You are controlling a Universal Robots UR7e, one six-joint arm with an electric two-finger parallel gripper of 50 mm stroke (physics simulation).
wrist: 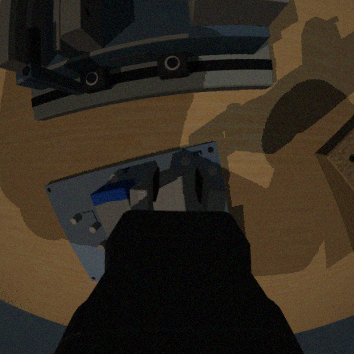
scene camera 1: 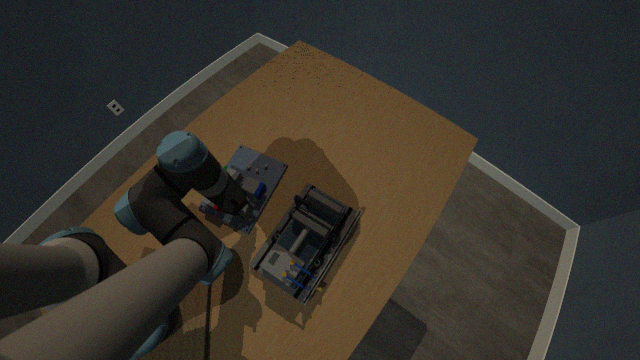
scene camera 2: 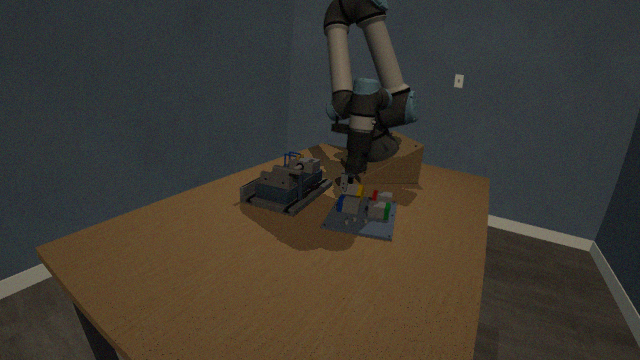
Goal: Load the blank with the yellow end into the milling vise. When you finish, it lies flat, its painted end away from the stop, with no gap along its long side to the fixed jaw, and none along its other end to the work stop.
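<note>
My gripper (scene camera 1: 246,214) (scene camera 2: 350,185) (wrist: 176,177) is shut on the blank with the yellow end (scene camera 2: 352,189) (wrist: 170,195). One finger stands on each side of the grey body. The yellow end shows in scene camera 2 and is hidden behind the gripper body in the wrist view. The blank is at or slightly above the blue-grey plate (scene camera 1: 272,172) (scene camera 2: 375,230) (wrist: 67,195); I cannot tell whether it touches. The milling vise (scene camera 1: 275,265) (scene camera 2: 275,192) (wrist: 235,77) stands beside the plate, with an open space between its jaws. A dark upright post (scene camera 2: 300,186) stands at its side, perhaps the work stop.
The blue-ended blank (scene camera 1: 251,186) (scene camera 2: 350,205) (wrist: 111,212) is close beside the gripper. The green-ended blank (scene camera 2: 377,210) and red-ended blank (scene camera 2: 384,195) are also on the plate, with several short pegs. Blue handles (scene camera 1: 302,270) stick up at the vise. The wooden robot base (scene camera 2: 400,167) is behind.
</note>
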